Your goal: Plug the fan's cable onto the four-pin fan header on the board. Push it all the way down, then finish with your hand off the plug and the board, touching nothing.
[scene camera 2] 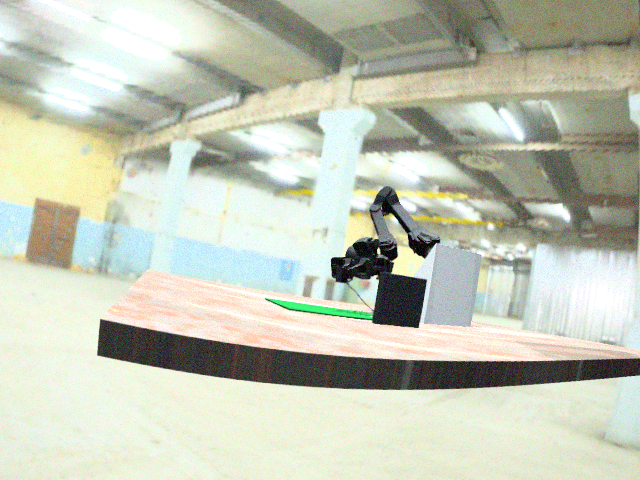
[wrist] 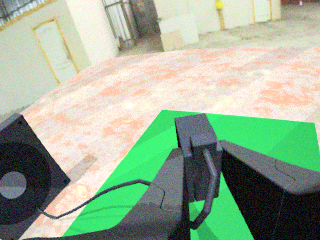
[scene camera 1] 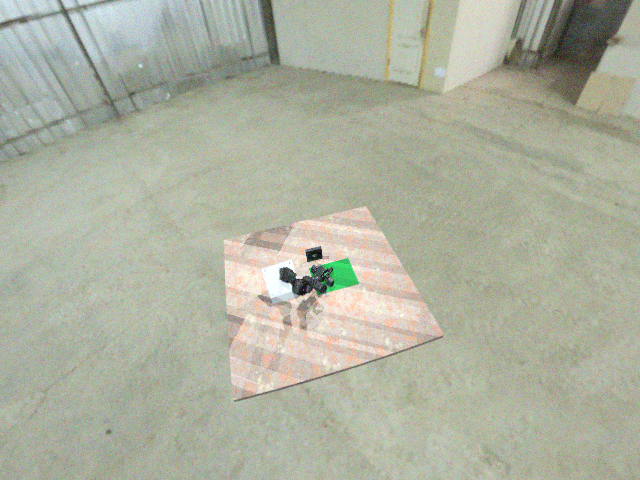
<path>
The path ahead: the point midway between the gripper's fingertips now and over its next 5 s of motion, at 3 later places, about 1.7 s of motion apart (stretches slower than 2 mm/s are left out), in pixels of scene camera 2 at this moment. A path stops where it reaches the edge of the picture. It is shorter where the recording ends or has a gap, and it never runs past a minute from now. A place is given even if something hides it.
My gripper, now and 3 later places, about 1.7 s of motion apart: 343, 271; 344, 270; 343, 285; 340, 299
</path>
